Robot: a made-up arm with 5 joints.
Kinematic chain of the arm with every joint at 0, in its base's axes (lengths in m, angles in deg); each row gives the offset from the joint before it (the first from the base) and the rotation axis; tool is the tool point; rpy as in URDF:
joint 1: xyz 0 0 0.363 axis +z
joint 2: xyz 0 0 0 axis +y
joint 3: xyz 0.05 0 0.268 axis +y
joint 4: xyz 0.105 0 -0.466 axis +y
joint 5: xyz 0.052 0 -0.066 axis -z
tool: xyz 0 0 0 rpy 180 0 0
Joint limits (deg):
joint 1: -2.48..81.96
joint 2: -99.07..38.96
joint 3: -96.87..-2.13
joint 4: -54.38..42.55
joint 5: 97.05..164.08
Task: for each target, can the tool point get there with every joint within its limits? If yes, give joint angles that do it. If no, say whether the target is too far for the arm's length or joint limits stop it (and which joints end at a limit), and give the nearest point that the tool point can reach.
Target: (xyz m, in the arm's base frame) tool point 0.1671 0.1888 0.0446
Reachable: yes | joints 48.49 20.95 -19.06 22.58 109.22
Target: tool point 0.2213 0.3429 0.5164
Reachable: yes | joints 57.17 -39.93 -23.44 -9.92 152.18
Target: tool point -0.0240 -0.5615 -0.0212
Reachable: no: joint limits stop it (at a limit: joint 1, joint 2, joint 3, joint 4) | nearest point -0.0060 -0.0428 0.0407 | short by 0.523 m
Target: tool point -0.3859 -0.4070 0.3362
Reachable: no: joint limits stop it (at a limit: joint 2, joint 3, joint 4) | nearest point -0.3998 -0.4217 0.7626 | short by 0.427 m
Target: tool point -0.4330 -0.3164 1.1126
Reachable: no: too far | nearest point -0.3487 -0.2548 0.9667 | short by 0.179 m
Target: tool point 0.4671 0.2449 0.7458
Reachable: yes | joints 27.67 -7.17 -74.23 -35.91 142.01
